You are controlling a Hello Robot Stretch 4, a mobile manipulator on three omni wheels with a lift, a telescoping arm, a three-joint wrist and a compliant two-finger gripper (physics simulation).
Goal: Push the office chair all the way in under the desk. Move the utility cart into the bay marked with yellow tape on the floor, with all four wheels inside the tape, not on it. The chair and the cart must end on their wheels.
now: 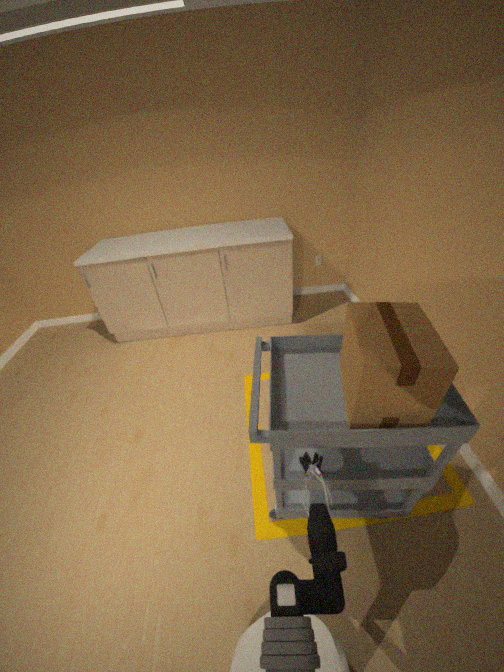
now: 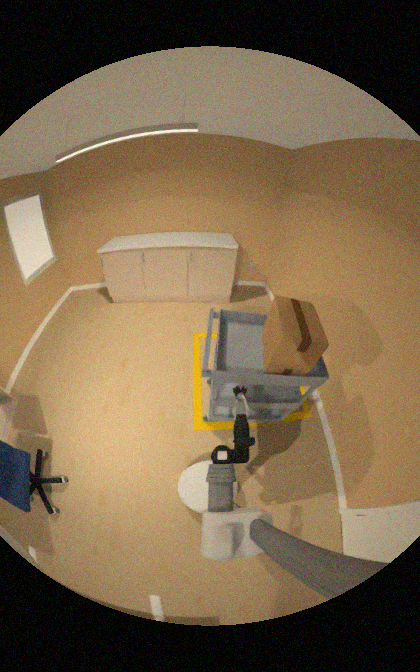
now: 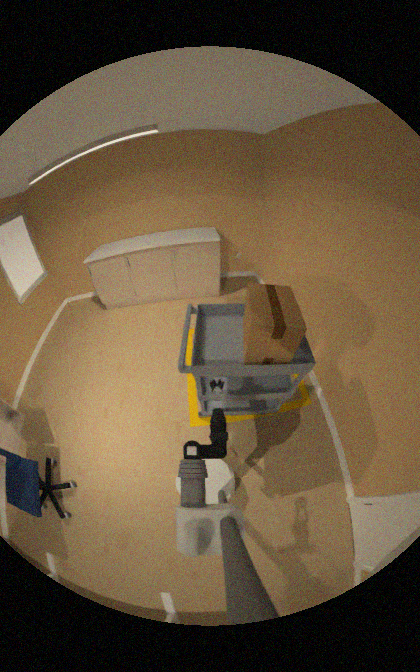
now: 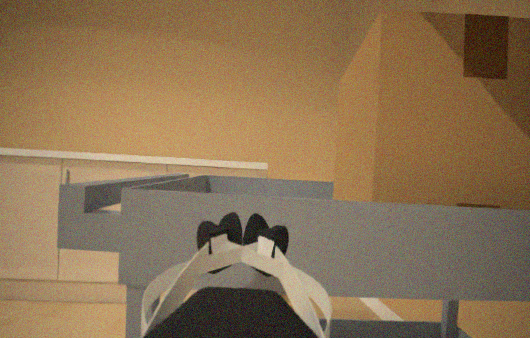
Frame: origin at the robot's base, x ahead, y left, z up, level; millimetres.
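Where they show: gripper, between the fingertips: (image 1: 310, 452) (image 4: 243, 232).
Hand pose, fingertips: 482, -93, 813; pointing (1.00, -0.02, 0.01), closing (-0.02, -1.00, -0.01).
Note:
Each offset is from my fingertips to the top centre of the thing, as dx, dy, dz. "spot": to the spot under its first point.
The grey utility cart {spot: +41, -194, -2} (image 1: 374, 435) (image 2: 270, 378) (image 3: 250, 370) (image 4: 360, 250) stands upright over the bay of yellow tape (image 1: 260, 496) (image 2: 197, 390) (image 3: 193, 402), its handle on the left. Its near lower edge is close to the near tape strip; I cannot tell whether every wheel is clear of it. My gripper (image 1: 310, 461) (image 2: 240, 390) (image 3: 216, 384) (image 4: 243, 232) is shut and empty, in front of the cart's near long side, left of its middle. The blue office chair (image 2: 16, 477) (image 3: 22, 487) shows partly at the left edge, its black base upright. The desk cannot be made out clearly.
A brown cardboard box {+236, -276, +232} (image 1: 390, 363) (image 2: 292, 337) (image 3: 272, 325) (image 4: 425, 125) sits on the cart's top tray, toward the right. A low pale cabinet (image 1: 189, 287) (image 2: 167, 272) (image 3: 155, 272) (image 4: 30, 215) stands against the back wall. The right wall runs close beside the bay.

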